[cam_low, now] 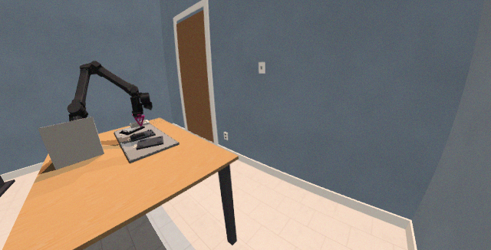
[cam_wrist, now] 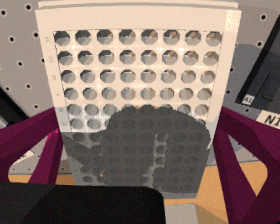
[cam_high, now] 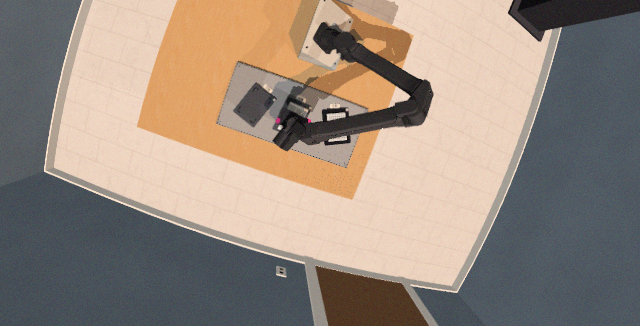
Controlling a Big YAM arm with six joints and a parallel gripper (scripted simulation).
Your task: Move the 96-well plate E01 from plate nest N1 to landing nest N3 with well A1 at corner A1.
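My gripper is now 90 mm above the dark landing nest N3. From my hand the other things lie so: dark plate nest N1: 180 mm to the right, 90 mm below, 30 mm ahead; label N1: 160 mm to the right, 100 mm below, 70 mm behind.
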